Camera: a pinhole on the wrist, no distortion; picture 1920 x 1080 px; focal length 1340.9 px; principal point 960.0 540.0 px. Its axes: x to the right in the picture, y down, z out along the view. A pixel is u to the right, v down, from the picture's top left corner.
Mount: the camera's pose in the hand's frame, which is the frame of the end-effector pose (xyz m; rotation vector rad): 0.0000 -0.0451 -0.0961 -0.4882 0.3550 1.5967
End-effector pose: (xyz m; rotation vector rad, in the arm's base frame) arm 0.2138 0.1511 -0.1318 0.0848 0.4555 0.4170
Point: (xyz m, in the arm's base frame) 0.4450 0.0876 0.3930
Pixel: 151.4 566.0
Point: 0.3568 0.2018 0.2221
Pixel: 499.1 450.1
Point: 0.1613 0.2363 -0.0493
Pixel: 1349.1 659.5
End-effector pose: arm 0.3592 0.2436 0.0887 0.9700 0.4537 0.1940
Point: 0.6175 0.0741 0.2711
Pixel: 548.5 42.0
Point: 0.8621 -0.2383 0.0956
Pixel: outside the picture
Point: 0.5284 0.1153 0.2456
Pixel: 637.3 187.3
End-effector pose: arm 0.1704 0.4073 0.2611 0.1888 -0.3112 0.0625
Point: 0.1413 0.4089 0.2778
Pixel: 803.0 644.7
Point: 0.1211 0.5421 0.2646
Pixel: 1848.6 695.8
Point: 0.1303 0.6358 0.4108
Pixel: 1590.7 315.8
